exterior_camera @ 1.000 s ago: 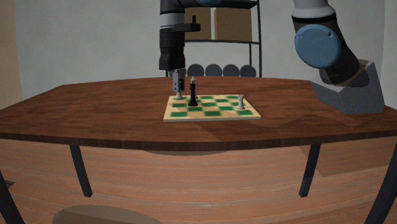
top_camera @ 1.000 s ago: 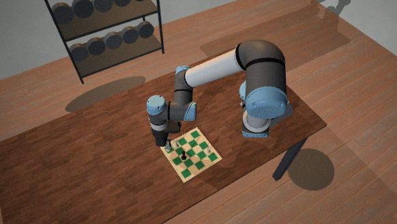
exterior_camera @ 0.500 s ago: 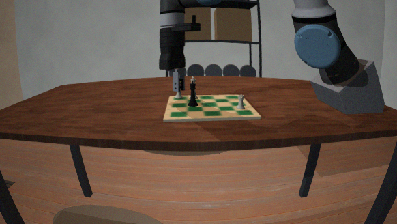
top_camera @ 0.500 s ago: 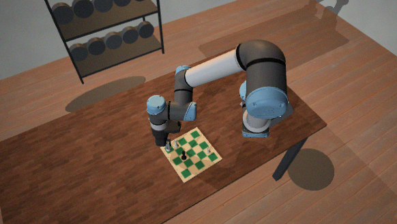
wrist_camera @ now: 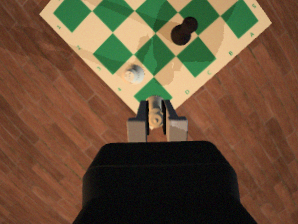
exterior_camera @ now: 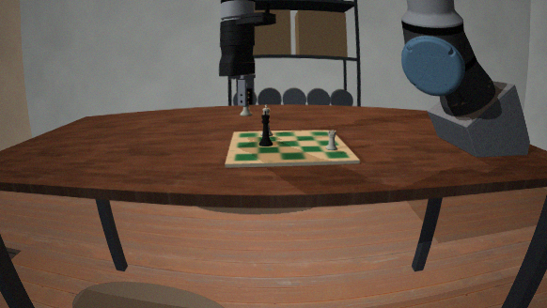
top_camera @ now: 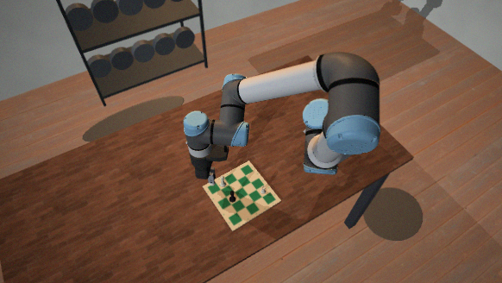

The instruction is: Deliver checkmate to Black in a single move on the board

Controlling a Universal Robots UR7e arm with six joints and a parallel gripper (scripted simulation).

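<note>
Now: the black king 50 mm behind my hand, 70 mm to the left of it and 50 mm below it. Also, from my hand: white rook: 180 mm behind, 80 mm to the left, 70 mm below; green-and-cream chessboard: 90 mm behind, 60 mm to the left, 80 mm below.
</note>
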